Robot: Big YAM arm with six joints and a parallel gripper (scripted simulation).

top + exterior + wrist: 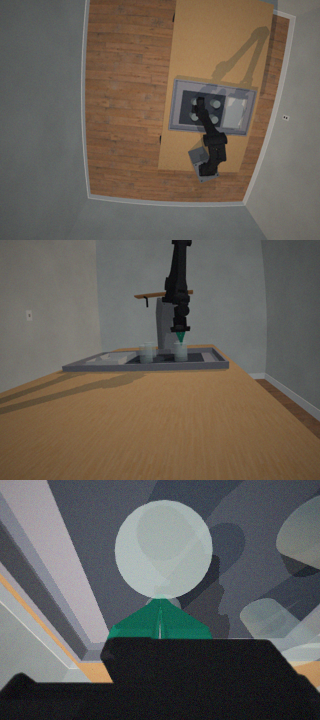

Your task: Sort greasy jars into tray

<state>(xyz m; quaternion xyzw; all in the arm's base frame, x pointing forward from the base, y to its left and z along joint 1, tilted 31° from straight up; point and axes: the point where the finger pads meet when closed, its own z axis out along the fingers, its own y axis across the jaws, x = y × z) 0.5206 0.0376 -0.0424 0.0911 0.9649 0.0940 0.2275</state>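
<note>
Right now my hand is 30 mm past the dark drying mat, 90 mm to the left of it and 80 mm above it. The rest, counted from my hand: pale tray (80 mm behind, 400 mm to the right, 70 mm below); then rimmed steel table top (30 mm behind, 200 mm to the right, 80 mm below).
</note>
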